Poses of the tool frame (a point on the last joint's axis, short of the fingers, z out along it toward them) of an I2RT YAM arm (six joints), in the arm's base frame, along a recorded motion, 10 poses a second.
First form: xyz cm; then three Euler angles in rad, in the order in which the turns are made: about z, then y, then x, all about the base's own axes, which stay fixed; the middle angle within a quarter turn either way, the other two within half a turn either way.
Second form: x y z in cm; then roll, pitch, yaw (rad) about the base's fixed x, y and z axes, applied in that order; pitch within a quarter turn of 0, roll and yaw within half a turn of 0. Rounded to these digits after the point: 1 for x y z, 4 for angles.
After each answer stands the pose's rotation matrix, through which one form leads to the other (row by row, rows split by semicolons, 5 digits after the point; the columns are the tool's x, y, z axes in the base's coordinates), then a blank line. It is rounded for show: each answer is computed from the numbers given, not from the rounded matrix.
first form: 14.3 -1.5 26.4 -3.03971 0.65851 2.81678
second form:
14.3 -1.5 26.4 -2.8095 0.6553 -3.0178
-0.78680 0.08044 0.61194; -0.09789 0.96266 -0.25240; -0.60939 -0.25849 -0.74955

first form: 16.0 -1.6 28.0 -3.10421 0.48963 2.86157
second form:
16.0 -1.6 28.0 -2.8449 0.4802 -3.0354
-0.88189 0.03298 0.47030; -0.09397 0.96524 -0.24390; -0.46199 -0.25929 -0.84813

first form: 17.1 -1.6 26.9 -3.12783 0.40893 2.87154
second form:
17.1 -1.6 26.9 -2.8541 0.3972 -3.0408
-0.91746 0.01263 0.39763; -0.09281 0.96513 -0.24479; -0.38685 -0.26148 -0.88429

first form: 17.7 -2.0 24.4 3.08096 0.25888 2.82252
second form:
17.7 -2.0 24.4 -2.7985 0.2255 -2.9998
-0.96490 -0.05858 0.25600; -0.13769 0.94292 -0.30323; -0.22362 -0.32784 -0.91789

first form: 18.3 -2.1 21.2 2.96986 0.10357 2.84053
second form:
18.3 -2.1 21.2 -2.8270 0.0466 -2.9467
-0.98001 -0.16997 0.10338; -0.19341 0.93573 -0.29495; -0.04661 -0.30905 -0.94990

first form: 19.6 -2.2 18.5 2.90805 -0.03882 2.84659
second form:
19.6 -2.2 18.5 -2.8622 -0.1036 -2.9284
-0.97212 -0.23125 -0.03881; -0.21045 0.93344 -0.29052; 0.10341 -0.27426 -0.95608

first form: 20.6 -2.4 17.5 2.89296 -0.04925 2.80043
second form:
20.6 -2.4 17.5 -2.8207 -0.1276 -2.9221
-0.96807 -0.24578 -0.04923; -0.21593 0.91744 -0.33418; 0.12730 -0.31288 -0.94122

